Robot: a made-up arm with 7 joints. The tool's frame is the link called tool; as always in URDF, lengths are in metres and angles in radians.
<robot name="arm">
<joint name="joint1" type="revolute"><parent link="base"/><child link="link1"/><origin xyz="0 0 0.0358" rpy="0 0 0"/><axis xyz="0 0 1"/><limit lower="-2.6" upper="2.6"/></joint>
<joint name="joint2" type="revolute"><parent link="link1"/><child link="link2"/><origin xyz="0.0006 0.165 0.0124" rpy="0 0 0"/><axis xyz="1 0 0"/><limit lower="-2.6" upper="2.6"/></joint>
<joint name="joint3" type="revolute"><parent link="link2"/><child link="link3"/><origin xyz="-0.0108 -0.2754 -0.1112" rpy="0 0 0"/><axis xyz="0 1 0"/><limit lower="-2.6" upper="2.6"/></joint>
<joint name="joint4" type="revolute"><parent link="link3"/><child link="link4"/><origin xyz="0.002 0.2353 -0.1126" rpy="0 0 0"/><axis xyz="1 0 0"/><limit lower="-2.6" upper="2.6"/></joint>
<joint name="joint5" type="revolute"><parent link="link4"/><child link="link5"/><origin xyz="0.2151 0.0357 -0.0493" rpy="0 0 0"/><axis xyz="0 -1 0"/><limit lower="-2.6" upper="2.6"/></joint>
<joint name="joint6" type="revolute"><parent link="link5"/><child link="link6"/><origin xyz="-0.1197 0.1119 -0.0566" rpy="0 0 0"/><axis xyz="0 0 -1"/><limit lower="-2.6" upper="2.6"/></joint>
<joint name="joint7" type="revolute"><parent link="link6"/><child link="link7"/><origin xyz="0.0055 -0.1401 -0.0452" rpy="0 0 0"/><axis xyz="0 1 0"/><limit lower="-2.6" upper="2.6"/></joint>
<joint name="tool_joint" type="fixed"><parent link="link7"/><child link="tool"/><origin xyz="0.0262 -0.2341 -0.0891" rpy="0 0 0"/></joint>
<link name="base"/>
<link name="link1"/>
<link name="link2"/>
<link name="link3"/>
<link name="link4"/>
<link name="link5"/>
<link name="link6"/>
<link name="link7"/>
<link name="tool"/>
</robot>
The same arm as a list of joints. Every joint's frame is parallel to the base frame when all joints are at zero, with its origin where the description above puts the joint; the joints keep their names.
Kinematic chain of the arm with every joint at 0, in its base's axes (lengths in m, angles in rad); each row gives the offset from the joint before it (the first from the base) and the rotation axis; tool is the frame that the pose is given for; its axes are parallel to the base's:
joint1: xyz 0 0 0.0358 axis +z
joint2: xyz 0.0006 0.165 0.0124 axis +x
joint3: xyz -0.0108 -0.2754 -0.1112 axis +y
joint4: xyz 0.002 0.2353 -0.1126 axis +x
joint5: xyz 0.2151 0.0357 -0.0493 axis -y
joint6: xyz -0.1197 0.1119 -0.0566 axis -z
joint7: xyz 0.0055 -0.1401 -0.0452 axis +y
tool: xyz 0.0262 -0.2341 -0.0891
Joint limits (rad, base to tool): -2.6..2.6 -2.6..2.6 -2.6..2.6 -2.6..2.6 -2.6..2.6 -2.6..2.6 -2.6..2.6

